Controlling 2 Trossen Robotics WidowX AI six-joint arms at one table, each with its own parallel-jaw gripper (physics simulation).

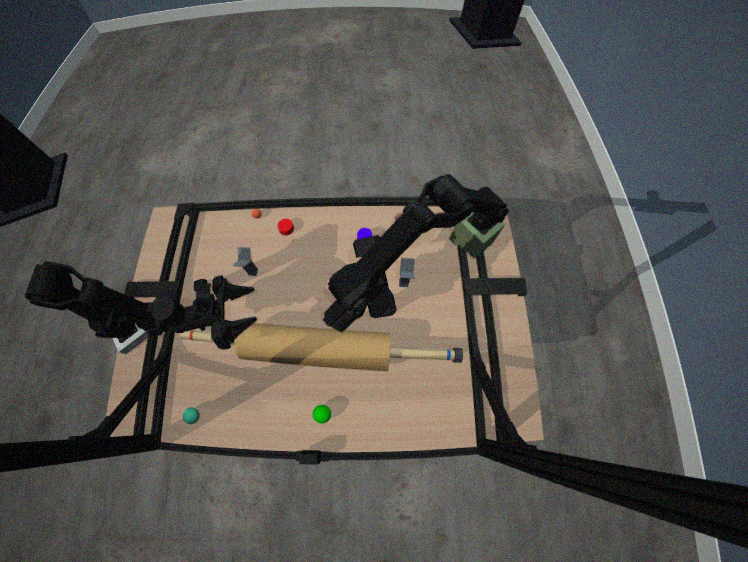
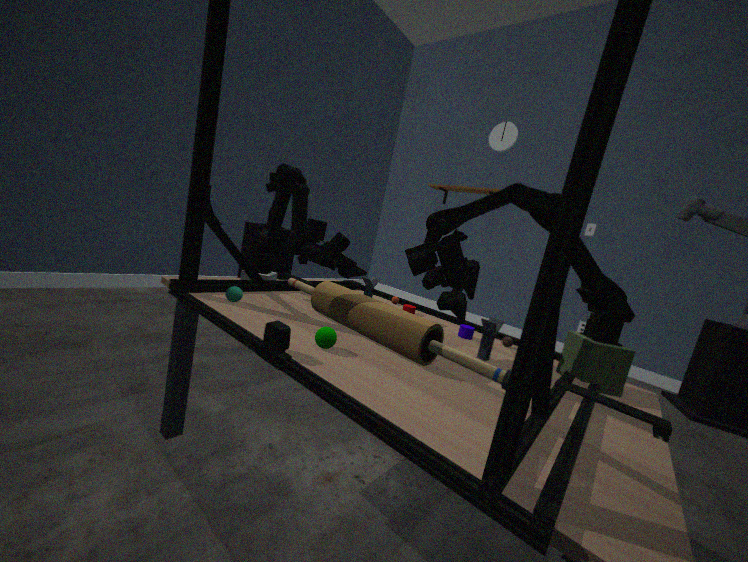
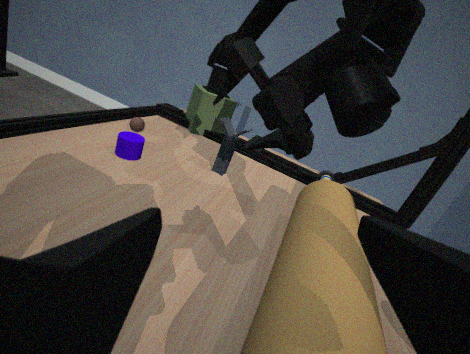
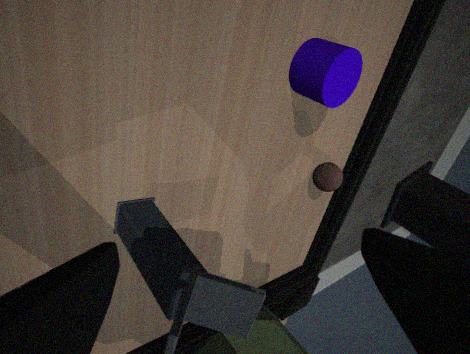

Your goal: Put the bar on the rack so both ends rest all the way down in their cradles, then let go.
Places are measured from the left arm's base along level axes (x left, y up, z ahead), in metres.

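Pixels of known places: left gripper, fingertip midpoint: (image 1: 255, 303) (image 2: 361, 269) (image 3: 261, 221); right gripper, fingertip midpoint: (image 2: 467, 309) (image 3: 231, 126) (image 4: 242, 246); left arm's base, link origin: (image 1: 125, 328) (image 2: 260, 271); right arm's base, link origin: (image 1: 482, 221) (image 2: 600, 339) (image 3: 215, 92).
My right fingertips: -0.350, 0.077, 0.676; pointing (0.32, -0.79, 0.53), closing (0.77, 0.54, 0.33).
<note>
For each thing: its top centre in the pictures, then the offset to it from my right fingertips, as dx, dy, dz.
- left post, top centre: (image 1: 241, 256) (image 2: 371, 277) +0.268, -0.005, -0.266
- right post, top centre: (image 4: 217, 338) (image 3: 237, 123) (image 1: 407, 267) (image 2: 493, 319) -0.037, -0.005, +0.059
- purple cylinder, top centre: (image 4: 342, 79) (image 3: 132, 136) (image 1: 364, 234) (image 2: 467, 326) +0.142, -0.078, +0.058
- red cylinder, top centre: (image 1: 284, 224) (image 2: 409, 306) +0.327, -0.087, -0.106
- brown ball, top centre: (image 4: 339, 184) (image 3: 138, 117) (image 2: 508, 337) +0.127, -0.080, +0.185
- green ball, top centre: (image 2: 327, 327) (image 1: 320, 414) -0.182, -0.065, -0.338
- teal ball, top centre: (image 1: 186, 415) (image 2: 235, 286) +0.020, -0.068, -0.625
The bar (image 1: 314, 348) (image 2: 393, 326) (image 3: 320, 260), a thick tan roller with thin ends, lies on the table in front of the rack. Its ends have red and blue bands. The rack is two grey posts with forked cradles: a left post (image 1: 243, 256) (image 2: 368, 287) and a right post (image 1: 406, 267) (image 2: 487, 341) (image 3: 225, 152) (image 4: 155, 255). Both cradles are empty. My left gripper (image 1: 253, 305) (image 3: 261, 221) is open near the roller's left end, one finger over its edge. My right gripper (image 1: 361, 309) (image 4: 242, 246) is open and empty, above the table between roller and right post.
A purple cylinder (image 1: 364, 233) (image 4: 325, 72) and a red cylinder (image 1: 285, 226) stand behind the rack. A brown ball (image 3: 137, 124) (image 4: 328, 176) lies near the back edge. A green ball (image 1: 321, 413) and a teal ball (image 1: 190, 415) lie in front. A green block (image 1: 474, 236) (image 2: 598, 362) is by the right arm's base.
</note>
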